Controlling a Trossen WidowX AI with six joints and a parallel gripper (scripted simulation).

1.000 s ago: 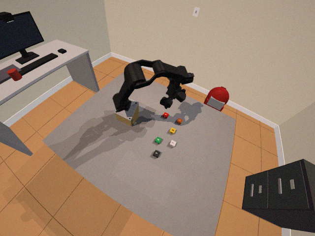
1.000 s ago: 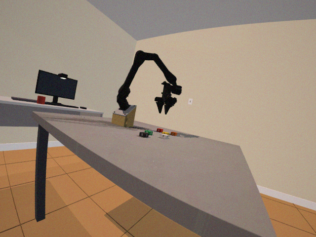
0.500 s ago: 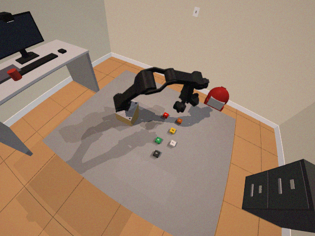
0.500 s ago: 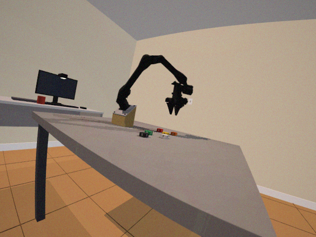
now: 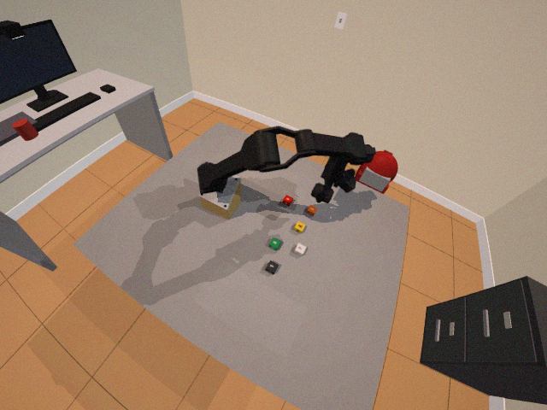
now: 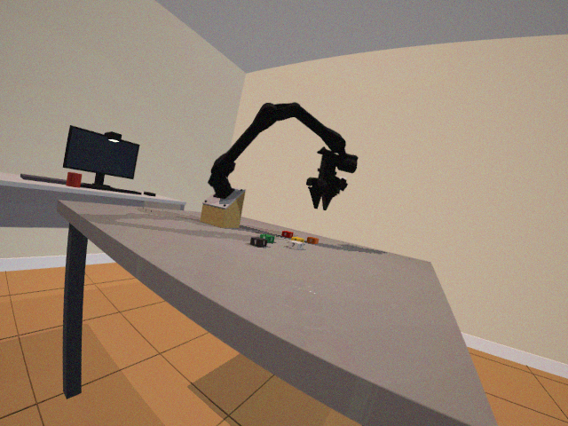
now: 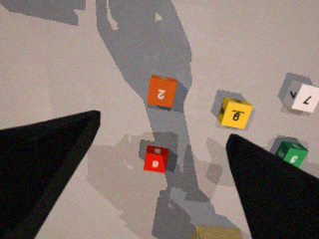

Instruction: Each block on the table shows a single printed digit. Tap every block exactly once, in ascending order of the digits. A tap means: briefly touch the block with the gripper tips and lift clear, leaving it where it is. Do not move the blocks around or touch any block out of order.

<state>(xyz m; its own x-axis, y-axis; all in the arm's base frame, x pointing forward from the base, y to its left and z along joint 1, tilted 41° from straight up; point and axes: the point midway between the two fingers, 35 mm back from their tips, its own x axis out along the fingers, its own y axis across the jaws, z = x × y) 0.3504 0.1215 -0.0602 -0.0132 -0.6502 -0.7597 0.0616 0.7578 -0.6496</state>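
Right now the black block is 50 mm behind my gripper tip, 280 mm to the right of it and 120 mm below it. The rest, counted from my gripper tip: orange block (10 mm behind, 10 mm to the left, 120 mm below); then red block (110 mm behind, 120 mm below); then yellow block (30 mm behind, 90 mm to the right, 120 mm below).
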